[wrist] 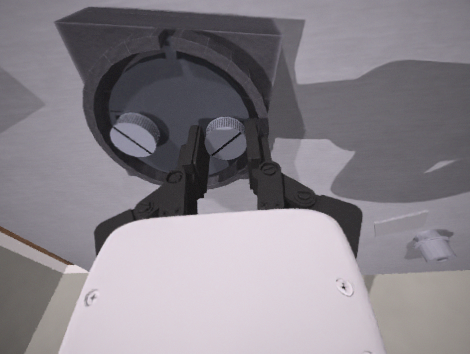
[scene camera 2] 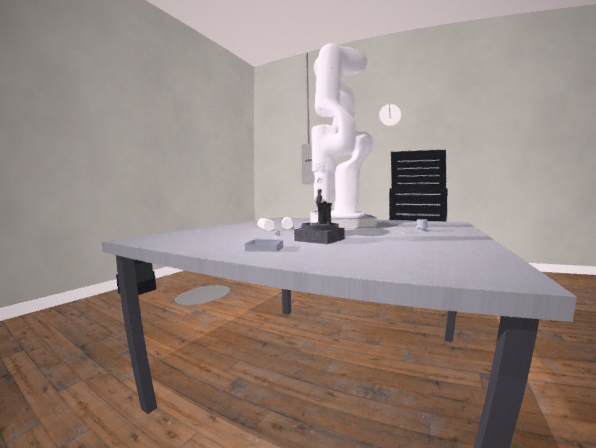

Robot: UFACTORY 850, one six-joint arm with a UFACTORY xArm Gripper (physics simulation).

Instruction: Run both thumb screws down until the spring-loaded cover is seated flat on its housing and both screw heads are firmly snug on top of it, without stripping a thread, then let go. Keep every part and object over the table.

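Observation:
A dark housing [scene camera 2: 319, 234] [wrist: 170, 21] stands on the table, with a round raised rim. Inside the rim lies the dark blue-grey cover [wrist: 175, 90]. Two silver thumb screws with knurled, slotted heads stand on the cover in the wrist view: the left screw [wrist: 134, 136] is free of the fingers and shows a shadow beside it; the right screw [wrist: 226, 139] is between the fingers. My gripper [scene camera 2: 324, 221] [wrist: 225, 138] is shut on the right screw's head, one finger against each side. Any gap under the cover or the heads is hidden.
A shallow grey tray [scene camera 2: 263, 245] lies at the housing's front left. Two white cylinders [scene camera 2: 266, 224] [scene camera 2: 287, 223] and a small grey piece [scene camera 2: 277, 233] lie to the left. A grey cup-like part [scene camera 2: 422, 224] [wrist: 435, 245] stands at the right beside a thin pale plate [wrist: 401, 223].

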